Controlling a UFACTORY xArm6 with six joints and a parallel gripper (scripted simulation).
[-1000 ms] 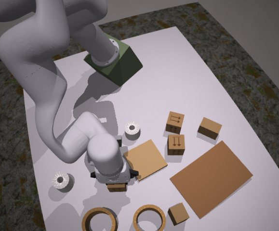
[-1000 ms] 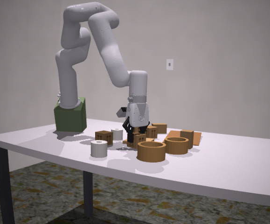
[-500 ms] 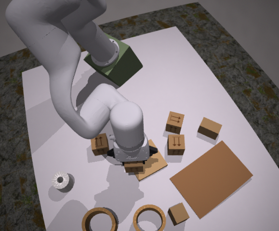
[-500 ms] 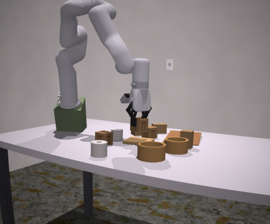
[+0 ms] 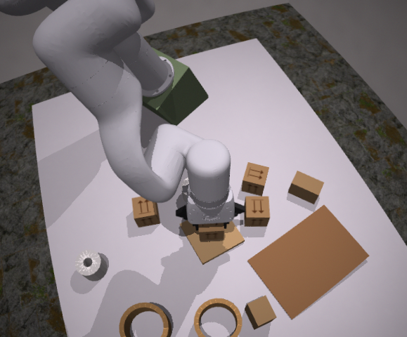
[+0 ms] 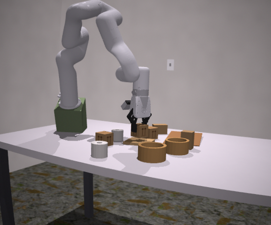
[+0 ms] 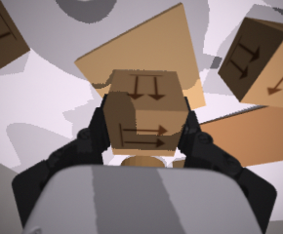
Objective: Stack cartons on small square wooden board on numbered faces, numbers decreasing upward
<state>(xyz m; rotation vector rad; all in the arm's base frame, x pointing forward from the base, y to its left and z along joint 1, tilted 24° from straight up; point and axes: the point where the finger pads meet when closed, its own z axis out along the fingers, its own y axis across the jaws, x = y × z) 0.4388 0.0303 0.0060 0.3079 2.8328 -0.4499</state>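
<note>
The carton lies 100 mm behind my hand, 160 mm to the left of it and 40 mm below it. Round my hand: plain brown box: 30 mm behind, 280 mm to the left, 50 mm below.
</note>
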